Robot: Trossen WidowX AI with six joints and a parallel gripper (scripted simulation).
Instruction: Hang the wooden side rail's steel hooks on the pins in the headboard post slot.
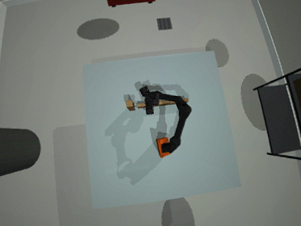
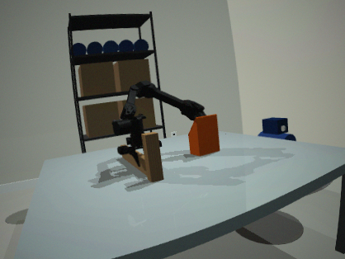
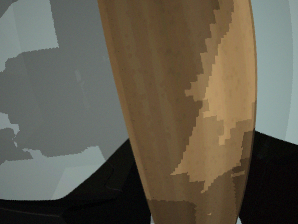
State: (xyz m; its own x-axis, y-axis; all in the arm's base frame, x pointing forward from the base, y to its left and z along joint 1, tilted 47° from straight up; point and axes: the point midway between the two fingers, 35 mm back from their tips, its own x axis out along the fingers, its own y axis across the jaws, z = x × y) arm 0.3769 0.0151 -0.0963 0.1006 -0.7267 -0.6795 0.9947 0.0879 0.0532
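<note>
My gripper tip is 150 mm to the right of the wooden headboard post and 60 mm below it.
</note>
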